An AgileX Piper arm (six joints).
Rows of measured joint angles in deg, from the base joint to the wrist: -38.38, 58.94, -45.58, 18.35, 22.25, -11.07; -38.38, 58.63, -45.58, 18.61, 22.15, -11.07; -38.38, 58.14, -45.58, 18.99, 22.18, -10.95; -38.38, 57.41, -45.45, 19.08, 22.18, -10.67; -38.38, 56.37, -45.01, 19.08, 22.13, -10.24; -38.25, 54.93, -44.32, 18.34, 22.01, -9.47; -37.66, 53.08, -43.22, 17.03, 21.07, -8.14; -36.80, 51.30, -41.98, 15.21, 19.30, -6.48; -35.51, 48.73, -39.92, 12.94, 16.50, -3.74; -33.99, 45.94, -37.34, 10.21, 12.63, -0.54; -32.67, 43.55, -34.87, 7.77, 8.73, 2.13; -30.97, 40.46, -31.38, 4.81, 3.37, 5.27; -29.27, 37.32, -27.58, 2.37, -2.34, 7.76; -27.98, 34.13, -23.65, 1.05, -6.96, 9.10; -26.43, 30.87, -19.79, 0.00, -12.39, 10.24; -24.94, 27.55, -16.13, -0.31, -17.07, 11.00; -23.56, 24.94, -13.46, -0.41, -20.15, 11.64; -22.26, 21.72, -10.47, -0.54, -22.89, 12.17
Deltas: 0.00, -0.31, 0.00, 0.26, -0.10, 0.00; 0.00, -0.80, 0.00, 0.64, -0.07, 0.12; 0.00, -1.53, 0.13, 0.73, -0.07, 0.40; 0.00, -2.57, 0.57, 0.73, -0.12, 0.83; 0.13, -4.01, 1.26, -0.01, -0.24, 1.60; 0.72, -5.86, 2.36, -1.32, -1.18, 2.93; 1.58, -7.64, 3.60, -3.14, -2.95, 4.59; 2.87, -10.21, 5.66, -5.41, -5.75, 7.33; 4.39, -13.00, 8.24, -8.14, -9.62, 10.53; 5.71, -15.39, 10.71, -10.58, -13.52, 13.20; 7.41, -18.48, 14.20, -13.54, -18.88, 16.34; 9.11, -21.62, 18.00, -15.98, -24.59, 18.83; 10.40, -24.81, 21.93, -17.30, -29.21, 20.17; 11.95, -28.07, 25.79, -18.35, -34.64, 21.31; 13.44, -31.39, 29.45, -18.66, -39.32, 22.07; 14.82, -34.00, 32.12, -18.76, -42.40, 22.71; 16.12, -37.22, 35.11, -18.89, -45.14, 23.24
